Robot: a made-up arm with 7 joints.
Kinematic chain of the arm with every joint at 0, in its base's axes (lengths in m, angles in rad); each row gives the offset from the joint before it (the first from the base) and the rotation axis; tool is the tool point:
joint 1: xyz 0 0 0.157 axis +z
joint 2: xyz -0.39 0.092 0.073 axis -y
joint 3: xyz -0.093 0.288 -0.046 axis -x
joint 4: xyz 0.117 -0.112 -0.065 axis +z
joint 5: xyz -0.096 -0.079 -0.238 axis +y
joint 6: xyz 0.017 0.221 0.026 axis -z
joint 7: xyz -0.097 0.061 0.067 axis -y
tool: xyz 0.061 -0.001 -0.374
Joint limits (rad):
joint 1: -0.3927..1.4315
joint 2: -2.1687..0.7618
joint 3: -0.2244..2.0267
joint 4: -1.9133..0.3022
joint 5: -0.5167..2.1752
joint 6: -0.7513..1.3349
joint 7: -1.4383..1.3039
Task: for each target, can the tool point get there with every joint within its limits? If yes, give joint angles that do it. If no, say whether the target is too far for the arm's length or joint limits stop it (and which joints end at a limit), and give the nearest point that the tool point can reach.
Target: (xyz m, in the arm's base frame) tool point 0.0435 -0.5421 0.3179
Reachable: yes | joints 1.2435 -0.4550 1.8010 0.0027 -0.1053 -0.2688 -0.1684
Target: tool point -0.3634 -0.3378 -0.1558
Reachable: yes | joints 0.7646 -0.6657 1.4153 -1.3666 1.1686 -0.3724 0.1421
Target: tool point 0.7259 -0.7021 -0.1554
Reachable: no: joint limits stop it (at a limit: joint 1, joint 5) | nearest point 0.1972 -0.5553 -0.0197 | short by 0.565 m
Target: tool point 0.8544 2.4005 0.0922
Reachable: no: too far | nearest point 0.2361 0.9405 0.0332 | short by 1.587 m
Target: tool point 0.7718 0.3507 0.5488
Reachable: no: joint limits stop it (at a limit: joint 1, joint 2, joint 3, joint 7) | nearest point 0.5102 0.3539 0.3664 | short by 0.319 m
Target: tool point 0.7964 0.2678 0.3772
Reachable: no: joint limits stop it (at a limit: joint 1, joint 2, joint 3, joint 4, joint 5, joint 7) | nearest point 0.5432 0.3091 0.3056 | short by 0.266 m
